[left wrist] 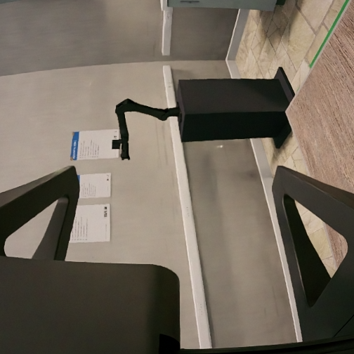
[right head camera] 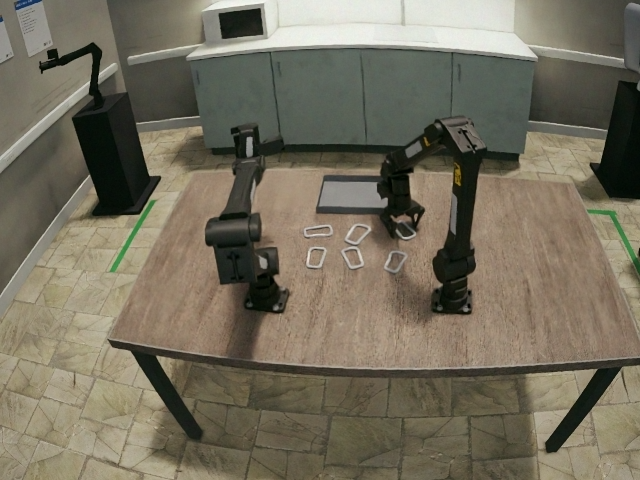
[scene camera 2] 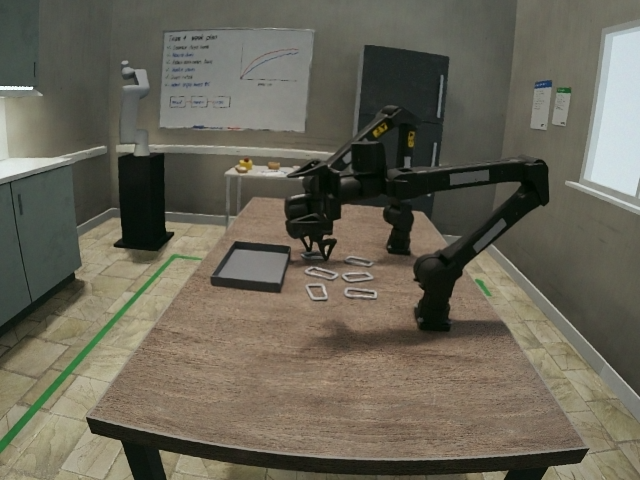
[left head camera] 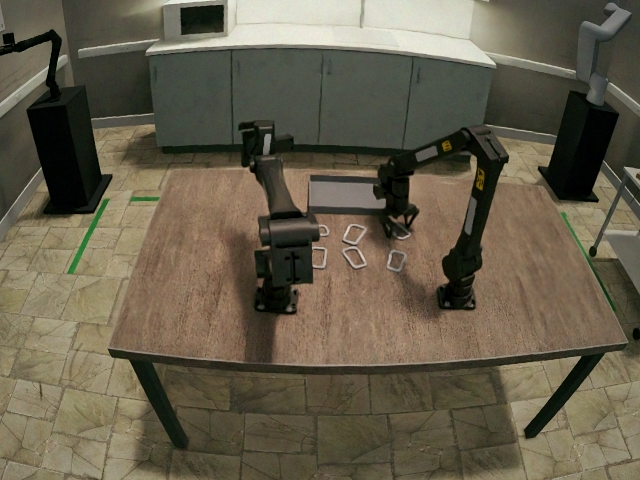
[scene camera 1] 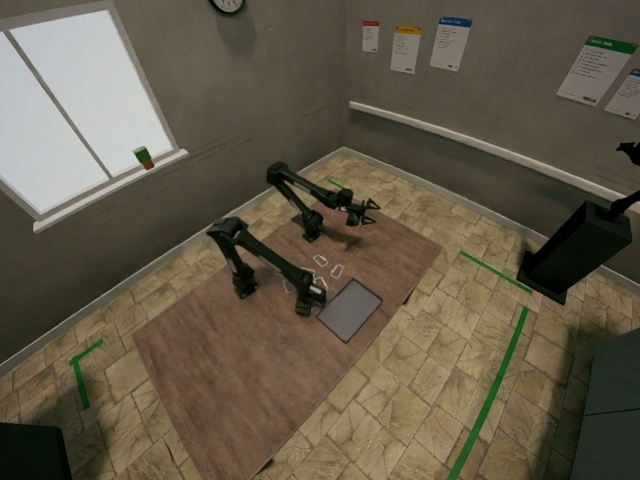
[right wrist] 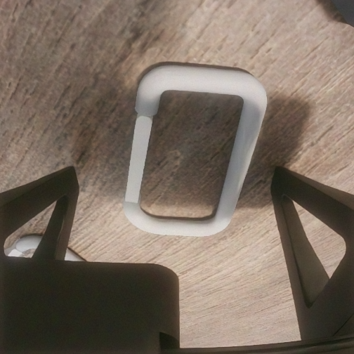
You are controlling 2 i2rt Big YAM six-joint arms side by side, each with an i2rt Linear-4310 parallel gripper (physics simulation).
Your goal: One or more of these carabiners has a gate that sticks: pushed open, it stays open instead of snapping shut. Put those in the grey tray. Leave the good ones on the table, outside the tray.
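Seen in the pictures: left gripper, between the fingertips: (scene camera 2: 288, 200) (left head camera: 242, 136) (scene camera 1: 378, 215); right gripper, between the fingertips: (right head camera: 403, 232) (scene camera 2: 317, 255) (left head camera: 398, 232) (scene camera 1: 303, 305); left arm's base, origin of its link: (right head camera: 266, 300) (scene camera 2: 431, 319) (left head camera: 276, 301) (scene camera 1: 312, 234); right arm's base, origin of its link: (right head camera: 452, 302) (scene camera 2: 398, 248) (left head camera: 456, 299) (scene camera 1: 247, 288).
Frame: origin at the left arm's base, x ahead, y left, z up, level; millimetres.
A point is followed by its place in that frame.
Six pale grey carabiners lie on the table. In the right wrist view, one carabiner (right wrist: 200, 80) (right head camera: 408, 238) @[x 309, y -385, z 6 mm] lies beneath and between the open fingers of my right gripper (right wrist: 174, 177) (right head camera: 403, 230) @[x 343, y -367, z 2 mm] (scene camera 2: 318, 254) @[x 343, y -367, z 2 mm], its long gate on the left side closed in line with the frame. Part of another carabiner (right wrist: 25, 245) shows behind the left-hand finger. Others, such as the carabiner (right head camera: 314, 267) @[x 147, y -111, z 6 mm] and the carabiner (right head camera: 393, 271) @[x 152, y -349, z 8 mm], lie nearer the arm bases. The grey tray (right head camera: 351, 210) @[x 426, y -183, z 15 mm] (scene camera 2: 247, 284) @[x 509, y -58, z 16 mm] holds no carabiner in scene camera 2. My left gripper (left wrist: 175, 176) (scene camera 1: 376, 214) @[x 371, y 150, z 318 mm] is open, empty and raised, away from the carabiners.
The tray stands beyond the carabiners, with my right arm (right head camera: 462, 180) @[x 39, y -514, z 419 mm] partly over its right end in the right head camera. My left arm (left head camera: 279, 193) @[x -87, y -23, z 431 mm] hides parts of two carabiners in the left head camera. The wooden table (left head camera: 206, 320) @[x -97, y 189, z 0 mm] carries both arms.
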